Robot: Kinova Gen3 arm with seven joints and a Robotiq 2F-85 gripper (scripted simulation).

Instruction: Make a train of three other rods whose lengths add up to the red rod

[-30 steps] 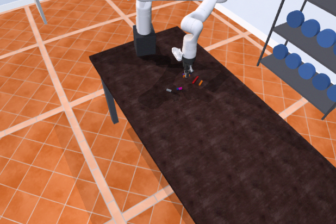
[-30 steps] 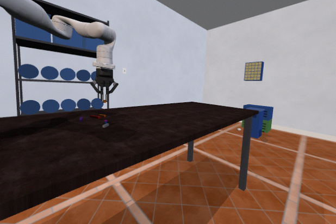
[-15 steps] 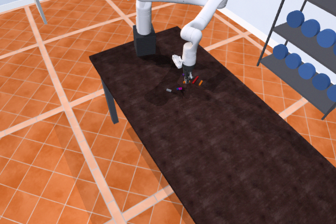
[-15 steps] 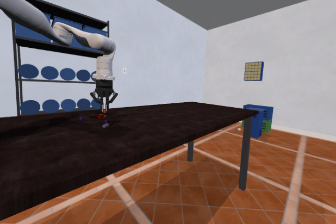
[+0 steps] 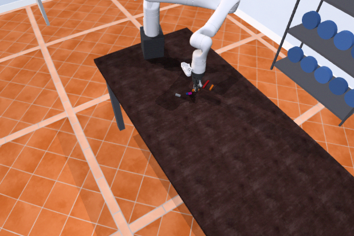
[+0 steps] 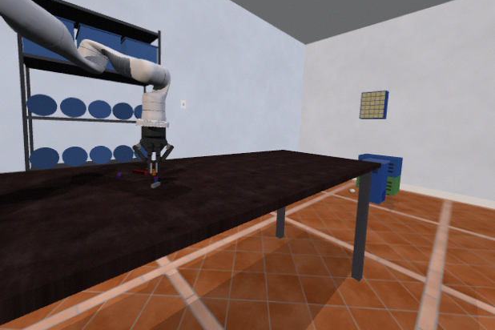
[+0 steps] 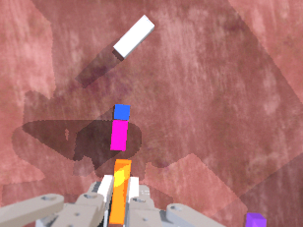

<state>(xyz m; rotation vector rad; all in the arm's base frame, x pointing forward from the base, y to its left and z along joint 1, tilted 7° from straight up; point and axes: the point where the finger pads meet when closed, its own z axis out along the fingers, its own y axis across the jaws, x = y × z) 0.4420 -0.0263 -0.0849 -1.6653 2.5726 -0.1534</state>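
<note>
Right now my hand is 1 cm past the magenta rod, 3 cm to the left of it and 3 cm above it. The rest, counted from my hand: red rod 9 cm to the left, 3 cm below; then grey rod 4 cm behind, 10 cm to the right, 3 cm below; then blue rod 2 cm behind, 5 cm to the right, 3 cm below.
</note>
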